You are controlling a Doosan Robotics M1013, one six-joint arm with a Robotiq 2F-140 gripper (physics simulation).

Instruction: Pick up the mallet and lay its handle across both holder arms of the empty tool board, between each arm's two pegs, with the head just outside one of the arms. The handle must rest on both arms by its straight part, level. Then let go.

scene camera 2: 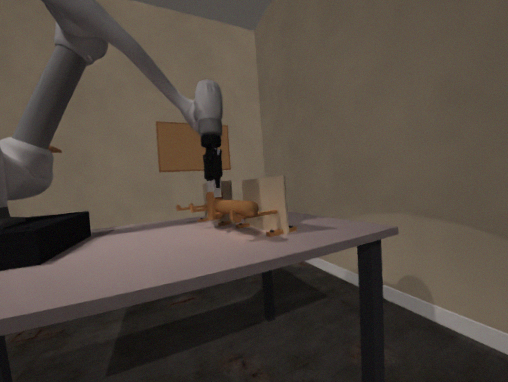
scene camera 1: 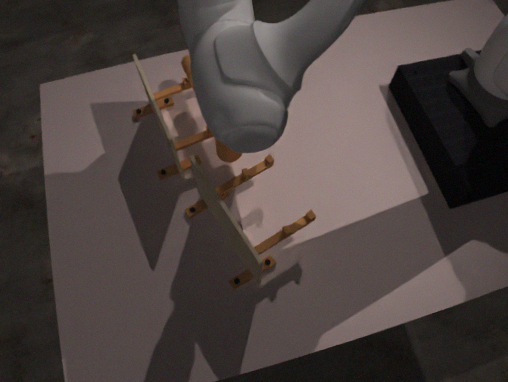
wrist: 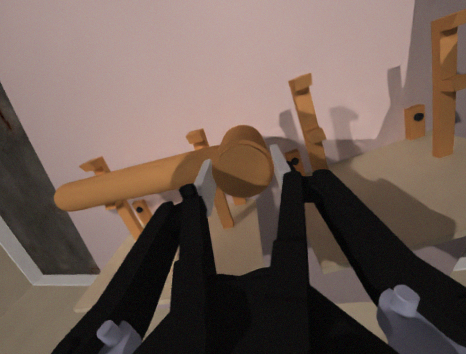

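You'd find my gripper at (scene camera 2: pixel 214 197) and at (wrist: pixel 242 163). There's an orange-brown mallet (scene camera 2: pixel 248 208), and I see the mallet in the wrist view too (wrist: pixel 242 167). I can see a tool board (scene camera 2: pixel 269 193), and a tool board (scene camera 1: pixel 212 198) as well.
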